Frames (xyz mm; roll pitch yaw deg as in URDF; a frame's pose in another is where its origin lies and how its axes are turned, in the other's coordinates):
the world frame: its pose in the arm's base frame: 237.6 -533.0 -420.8 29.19 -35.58 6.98
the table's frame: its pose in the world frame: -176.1 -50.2 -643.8 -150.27 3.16 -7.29
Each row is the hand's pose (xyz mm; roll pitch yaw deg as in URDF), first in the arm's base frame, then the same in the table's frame.
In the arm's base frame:
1: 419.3 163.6 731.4 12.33 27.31 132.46
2: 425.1 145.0 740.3 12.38 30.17 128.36
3: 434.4 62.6 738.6 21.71 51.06 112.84
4: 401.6 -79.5 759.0 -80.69 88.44 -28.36
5: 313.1 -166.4 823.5 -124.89 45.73 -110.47
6: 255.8 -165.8 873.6 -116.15 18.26 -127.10
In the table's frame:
1: 867.9 -1513.3 -345.2 -87.19 -40.35 -163.95
2: 876.9 -1509.1 -364.2 -83.01 -44.29 -167.15
3: 882.3 -1466.0 -434.9 -37.50 -51.55 158.53
4: 860.4 -1431.3 -576.3 25.34 -23.73 120.60
5: 812.6 -1480.5 -698.1 62.36 19.79 127.79
6: 786.9 -1544.8 -729.8 93.70 41.51 153.44

